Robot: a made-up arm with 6 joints. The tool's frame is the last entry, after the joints.
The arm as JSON. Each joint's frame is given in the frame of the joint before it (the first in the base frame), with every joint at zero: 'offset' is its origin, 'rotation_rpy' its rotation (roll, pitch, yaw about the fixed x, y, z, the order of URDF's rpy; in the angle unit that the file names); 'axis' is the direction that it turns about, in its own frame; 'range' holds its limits. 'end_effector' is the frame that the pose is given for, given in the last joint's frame.
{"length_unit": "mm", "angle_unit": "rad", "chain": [
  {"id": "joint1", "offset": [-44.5, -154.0, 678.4], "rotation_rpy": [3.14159, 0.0, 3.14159], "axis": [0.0, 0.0, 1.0], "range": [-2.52, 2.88]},
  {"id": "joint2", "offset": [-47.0, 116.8, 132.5], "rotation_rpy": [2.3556, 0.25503, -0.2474], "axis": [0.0, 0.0, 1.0], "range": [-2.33, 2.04]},
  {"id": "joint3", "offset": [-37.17, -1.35, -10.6], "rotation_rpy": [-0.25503, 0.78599, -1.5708], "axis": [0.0, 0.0, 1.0], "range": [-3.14, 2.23]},
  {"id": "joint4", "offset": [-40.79, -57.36, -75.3], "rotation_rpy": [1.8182, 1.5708, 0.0], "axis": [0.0, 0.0, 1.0], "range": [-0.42, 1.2]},
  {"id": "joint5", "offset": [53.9, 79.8, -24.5], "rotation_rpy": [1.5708, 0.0, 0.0], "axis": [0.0, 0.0, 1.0], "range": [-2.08, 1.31]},
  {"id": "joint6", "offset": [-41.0, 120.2, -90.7], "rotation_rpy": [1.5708, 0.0, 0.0], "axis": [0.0, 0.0, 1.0], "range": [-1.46, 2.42]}
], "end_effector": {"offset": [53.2, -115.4, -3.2], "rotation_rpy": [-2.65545, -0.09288, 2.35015]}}
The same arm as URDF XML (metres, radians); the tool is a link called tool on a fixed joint. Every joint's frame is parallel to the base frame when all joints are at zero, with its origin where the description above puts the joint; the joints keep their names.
<robot name="arm">
<joint name="tool_fixed" type="fixed"><parent link="link6"/><child link="tool"/><origin xyz="0.0032 0.1154 -0.0532" rpy="-0.9933 -0.7751 -1.7010"/></joint>
<joint name="joint6" type="revolute"><parent link="link5"/><child link="link6"/><origin xyz="0.1202 0.0907 0.0410" rpy="0.0000 0.0000 0.0000"/><axis xyz="-1 0 0"/><limit lower="-1.4600" upper="2.4200"/></joint>
<joint name="joint5" type="revolute"><parent link="link4"/><child link="link5"/><origin xyz="-0.0245 0.0798 -0.0539" rpy="0.0000 0.0000 0.0000"/><axis xyz="0 -1 0"/><limit lower="-2.0800" upper="1.3100"/></joint>
<joint name="joint4" type="revolute"><parent link="link3"/><child link="link4"/><origin xyz="0.0656 -0.0255 -0.0753" rpy="0.0000 0.0000 0.0000"/><axis xyz="1 0 0"/><limit lower="-0.4200" upper="1.2000"/></joint>
<joint name="joint3" type="revolute"><parent link="link2"/><child link="link3"/><origin xyz="0.0312 0.0166 -0.0157" rpy="0.0000 0.0000 0.0000"/><axis xyz="0 0 1"/><limit lower="-3.1400" upper="2.2300"/></joint>
<joint name="joint2" type="revolute"><parent link="link1"/><child link="link2"/><origin xyz="0.0470 0.1168 -0.1325" rpy="0.0000 0.0000 0.0000"/><axis xyz="0.346114 -0.642327 0.683828"/><limit lower="-2.3300" upper="2.0400"/></joint>
<joint name="joint1" type="revolute"><parent link="base_link"/><child link="link1"/><origin xyz="-0.0445 -0.1540 0.6784" rpy="0.0000 0.0000 0.0000"/><axis xyz="0 0 -1"/><limit lower="-2.5200" upper="2.8800"/></joint>
<link name="base_link"/>
<link name="link1"/>
<link name="link2"/>
<link name="link3"/>
<link name="link4"/>
<link name="link5"/>
<link name="link6"/>
<link name="tool"/>
</robot>

